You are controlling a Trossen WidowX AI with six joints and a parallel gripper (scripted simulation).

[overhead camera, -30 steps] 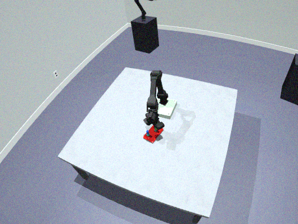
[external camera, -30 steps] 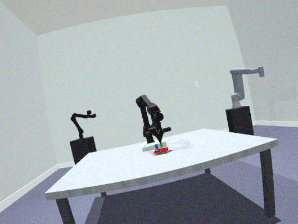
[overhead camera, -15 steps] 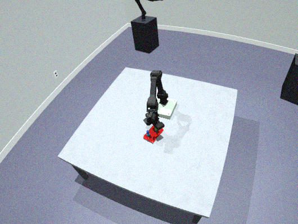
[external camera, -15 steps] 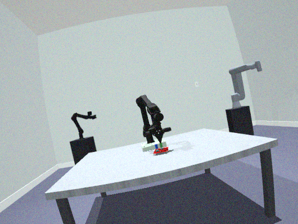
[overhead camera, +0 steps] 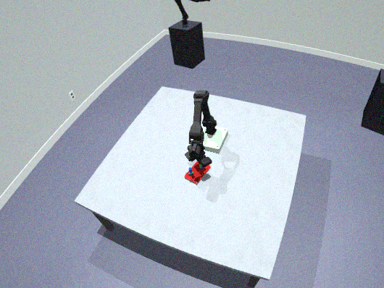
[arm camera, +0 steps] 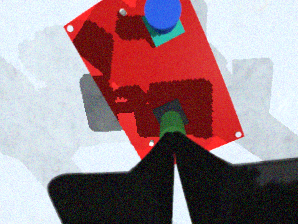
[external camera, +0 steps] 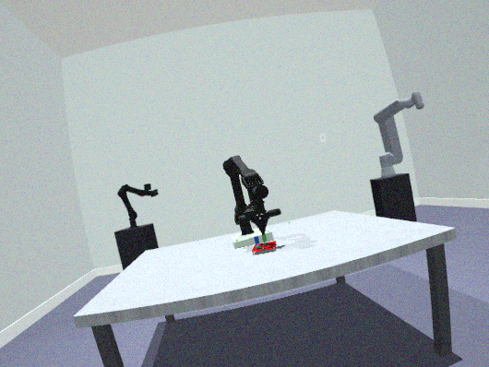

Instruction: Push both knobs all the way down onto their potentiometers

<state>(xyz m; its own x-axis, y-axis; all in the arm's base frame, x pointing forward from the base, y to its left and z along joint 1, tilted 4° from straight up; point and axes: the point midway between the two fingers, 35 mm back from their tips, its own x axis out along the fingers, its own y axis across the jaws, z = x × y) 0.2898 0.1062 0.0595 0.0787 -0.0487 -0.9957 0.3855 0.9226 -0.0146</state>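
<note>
Right now my gripper tip is 2 cm above the green knob. From my gripper tip the other things lie so: blue knob 7 cm ahead, 3 cm to the right, 1 cm below.
</note>
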